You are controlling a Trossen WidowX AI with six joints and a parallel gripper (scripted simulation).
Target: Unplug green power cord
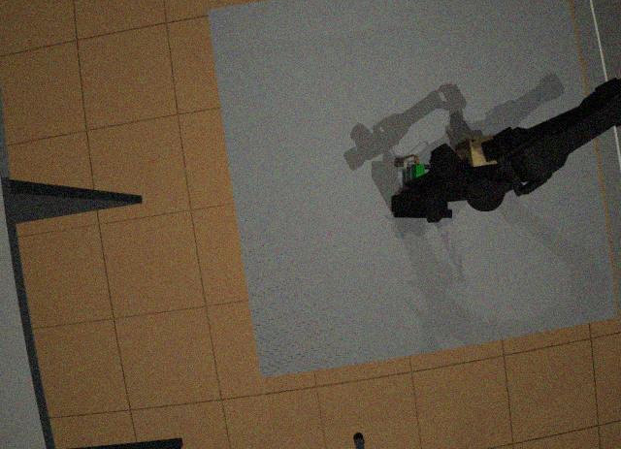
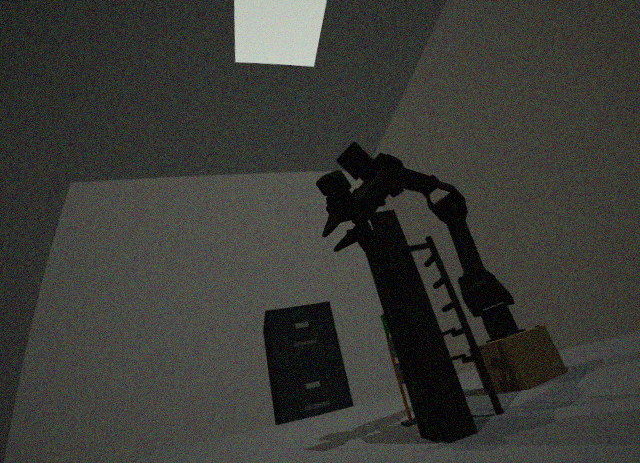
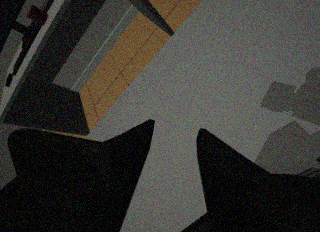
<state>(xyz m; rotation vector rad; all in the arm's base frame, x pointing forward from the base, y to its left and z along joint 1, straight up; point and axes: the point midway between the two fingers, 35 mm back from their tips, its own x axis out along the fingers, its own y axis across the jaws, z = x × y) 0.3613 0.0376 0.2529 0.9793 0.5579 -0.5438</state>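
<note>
Now: gripper tip 140 mm above the green plug, 100 mm past it and 10 mm to the left of it.
</note>
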